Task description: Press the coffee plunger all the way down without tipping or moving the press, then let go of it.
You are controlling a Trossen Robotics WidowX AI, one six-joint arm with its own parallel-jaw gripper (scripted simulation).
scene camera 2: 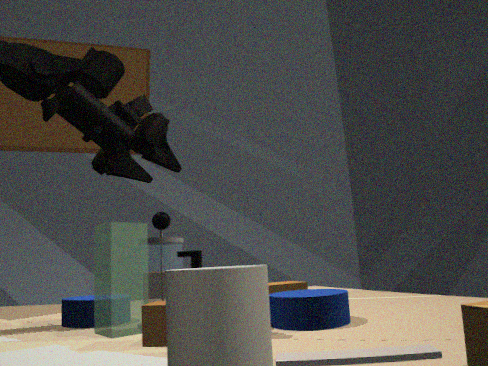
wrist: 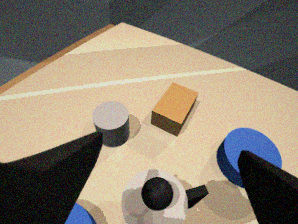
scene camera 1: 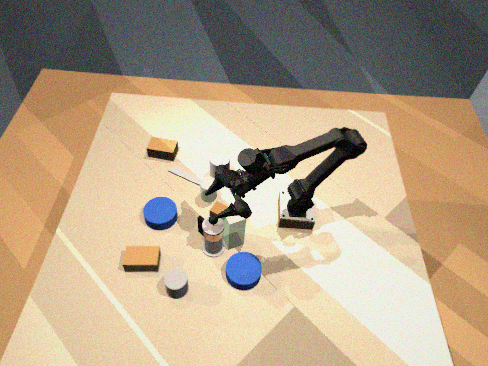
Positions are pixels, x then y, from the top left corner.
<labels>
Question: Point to a grey cylinder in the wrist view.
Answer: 111,118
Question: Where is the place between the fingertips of my gripper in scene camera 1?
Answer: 210,206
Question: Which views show my gripper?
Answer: Scene camera 2, the wrist view and scene camera 1: all of them.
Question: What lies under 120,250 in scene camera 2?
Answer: A pale green block.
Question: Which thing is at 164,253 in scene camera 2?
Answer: A coffee press.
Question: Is my gripper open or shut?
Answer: Open.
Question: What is my gripper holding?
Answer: Nothing.
</labels>
